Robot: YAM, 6 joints.
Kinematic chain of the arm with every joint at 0, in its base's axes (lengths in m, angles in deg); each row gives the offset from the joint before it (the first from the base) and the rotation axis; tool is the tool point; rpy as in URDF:
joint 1: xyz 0 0 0.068 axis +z
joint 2: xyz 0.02 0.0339 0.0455 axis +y
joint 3: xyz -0.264 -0.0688 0 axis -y
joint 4: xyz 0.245 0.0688 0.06 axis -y
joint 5: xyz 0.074 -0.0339 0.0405 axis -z
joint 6: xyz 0.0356 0 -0.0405 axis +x
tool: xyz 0 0 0 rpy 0 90 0
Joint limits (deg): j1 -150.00..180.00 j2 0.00..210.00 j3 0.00..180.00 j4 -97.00..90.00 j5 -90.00..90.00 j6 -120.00..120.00
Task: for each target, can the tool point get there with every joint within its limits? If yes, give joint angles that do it. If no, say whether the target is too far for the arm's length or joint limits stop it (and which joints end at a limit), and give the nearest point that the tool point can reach.
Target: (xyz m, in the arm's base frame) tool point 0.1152 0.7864 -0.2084
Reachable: no: too far | nearest point 0.0867 0.5916 -0.1266 | short by 0.213 m
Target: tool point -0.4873 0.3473 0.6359
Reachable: no: too far | nearest point -0.3945 0.2812 0.5330 | short by 0.154 m
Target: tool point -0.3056 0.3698 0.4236
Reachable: yes | joints 126.47 116.94 110.91 30.54 -46.79 88.72
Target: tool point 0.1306 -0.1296 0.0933
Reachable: yes | joints -42.24 85.36 27.75 -30.67 13.30 82.51
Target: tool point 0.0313 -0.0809 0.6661
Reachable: yes | joints 131.14 54.11 126.06 -3.44 -56.42 -72.64
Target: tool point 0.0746 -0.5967 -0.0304
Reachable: yes | joints -84.95 181.09 151.48 -13.67 -37.74 83.02
